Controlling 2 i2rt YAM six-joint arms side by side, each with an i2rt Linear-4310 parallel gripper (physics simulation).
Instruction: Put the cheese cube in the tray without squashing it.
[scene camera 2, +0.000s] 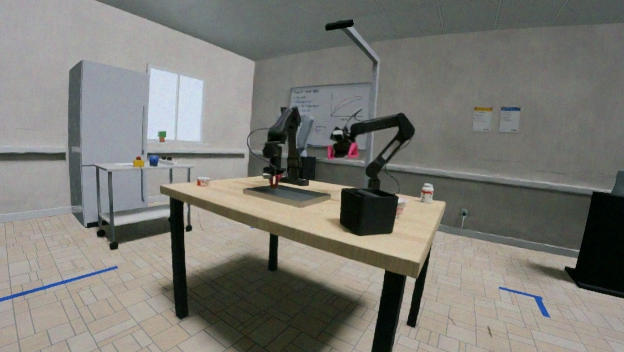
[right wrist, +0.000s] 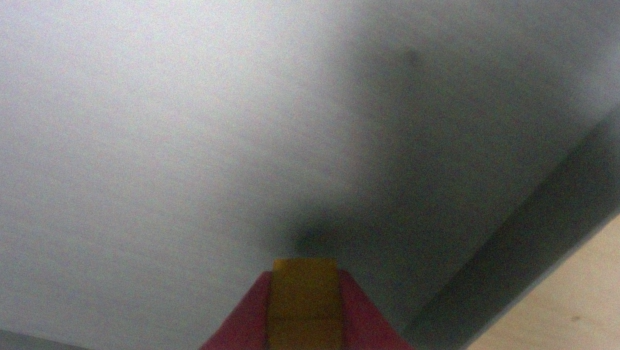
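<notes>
The yellow-brown cheese cube (right wrist: 306, 305) is between the two red fingers of my right gripper (right wrist: 305, 285) (scene camera 2: 274, 181), which touch it on both sides. The gripper points down over the left part of the grey tray (scene camera 2: 306, 202) (right wrist: 175, 150). A dark shadow lies on the tray floor just beyond the cube in the right wrist view; the exact gap below the cube is hard to tell. In scene camera 2 the cube cannot be made out between the fingers. My left gripper (scene camera 2: 343, 151) is open and empty, raised high behind the black bin.
The black bin (scene camera 2: 367, 212) stands on the wooden table (scene camera 2: 280, 217) to the right of the tray. A white bottle (scene camera 2: 426, 193) stands at the table's right. A small red and white tub (scene camera 2: 203, 181) sits at the left edge. A partly hidden container is behind the bin.
</notes>
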